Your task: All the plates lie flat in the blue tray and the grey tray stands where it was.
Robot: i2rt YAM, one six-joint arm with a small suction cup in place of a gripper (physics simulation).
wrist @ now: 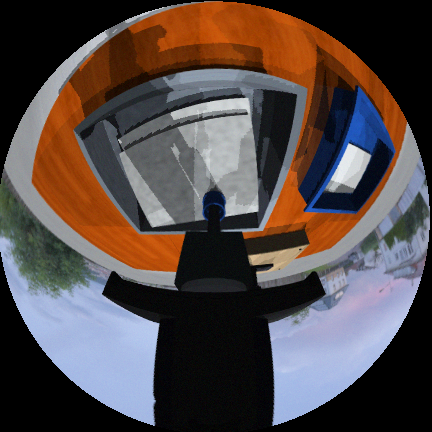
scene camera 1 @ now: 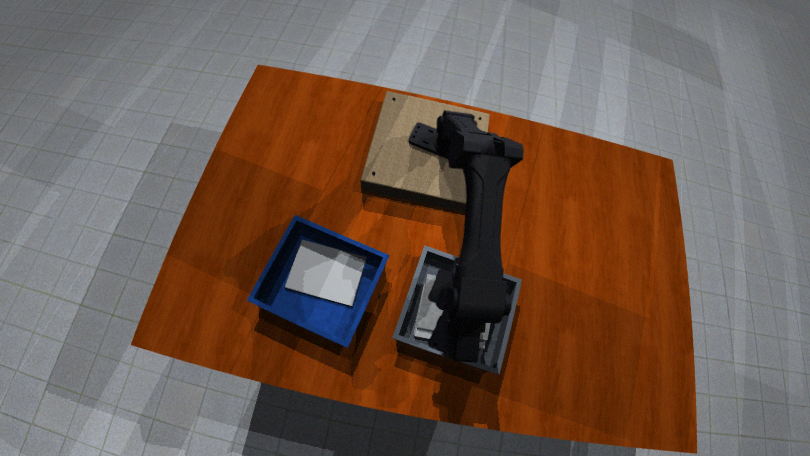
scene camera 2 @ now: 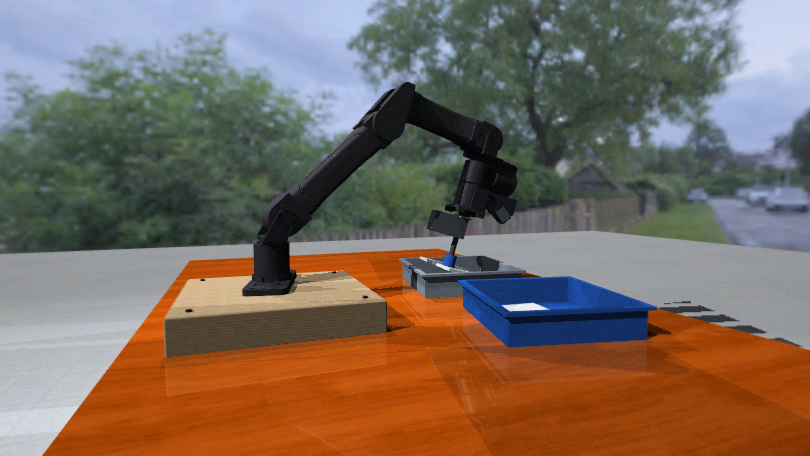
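Where they show: hand at its tool point: (wrist: 213,197) (scene camera 2: 446,270); arm's base at its link origin: (scene camera 1: 446,146) (scene camera 2: 272,283).
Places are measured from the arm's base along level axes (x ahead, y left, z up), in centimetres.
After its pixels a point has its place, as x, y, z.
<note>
My suction cup (scene camera 2: 448,260) (wrist: 213,200) sits on the top grey plate (wrist: 189,169) {40.2, 16.4, -1.2} (scene camera 2: 435,262) {33.7, 15.0, 0.8} over the grey tray (scene camera 1: 409,306) {42.4, 6.7, -4.7} (scene camera 2: 441,286) {32.8, 5.5, -2.7} (wrist: 100,157) {43.9, 28.8, -1.7}. It holds the plate about level with the tray's rim. More plates (wrist: 213,108) (scene camera 1: 428,308) lie under it in the tray. In scene camera 1 the arm hides the cup. The blue tray (scene camera 1: 308,318) {54.2, -13.5, -4.7} (scene camera 2: 566,328) {43.3, -25.9, -2.7} (wrist: 370,109) stands beside the grey tray. One plate (scene camera 1: 327,273) {43.0, -14.1, -4.1} (scene camera 2: 524,307) {44.6, -8.6, -4.1} (wrist: 348,167) {43.7, -13.8, -4.1} lies flat in it.
The arm's base stands on a tan mounting block (scene camera 1: 396,147) {6.2, -12.0, 0.0} (scene camera 2: 271,318) {2.4, -19.6, -1.1} (wrist: 273,254) {13.8, -5.0, 0.0} at the back of the orange table (scene camera 1: 594,255) {10.7, 48.4, -5.0} (scene camera 2: 339,396) {11.6, -37.6, -5.0}. The arm (scene camera 1: 481,226) {35.7, 10.8, 33.9} reaches over the grey tray. Tiled floor surrounds the table.
</note>
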